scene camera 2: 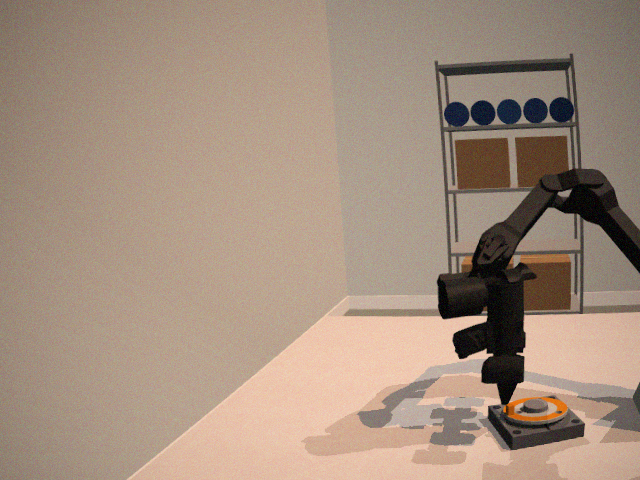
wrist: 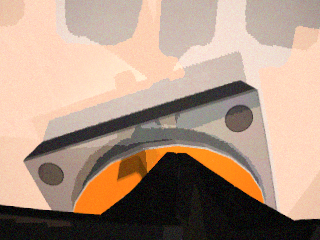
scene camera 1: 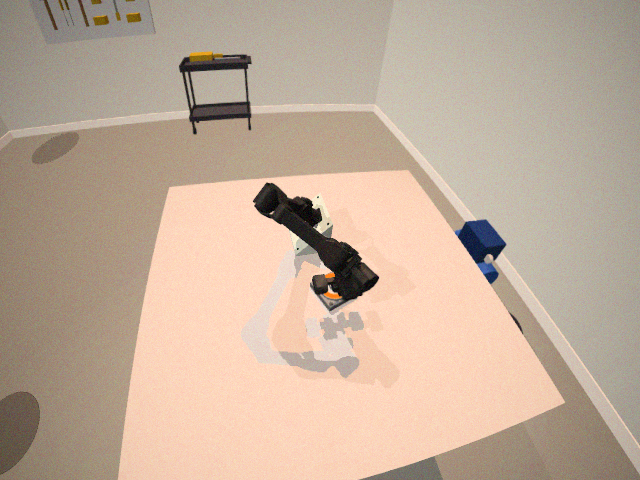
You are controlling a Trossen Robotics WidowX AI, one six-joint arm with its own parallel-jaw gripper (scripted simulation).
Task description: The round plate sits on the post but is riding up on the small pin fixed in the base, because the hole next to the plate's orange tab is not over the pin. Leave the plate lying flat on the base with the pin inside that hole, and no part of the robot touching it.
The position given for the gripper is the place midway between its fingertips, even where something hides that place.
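You've got the gripper (scene camera 2: 504, 404) there, shut and holding nothing, and a round plate (scene camera 2: 514, 412) as well. From the wrist there's a square dark grey base (wrist: 230, 118), plus the plate (wrist: 108, 184) and the gripper (wrist: 174, 162) again. And then there's the gripper (scene camera 1: 339, 295) from the other scene camera.
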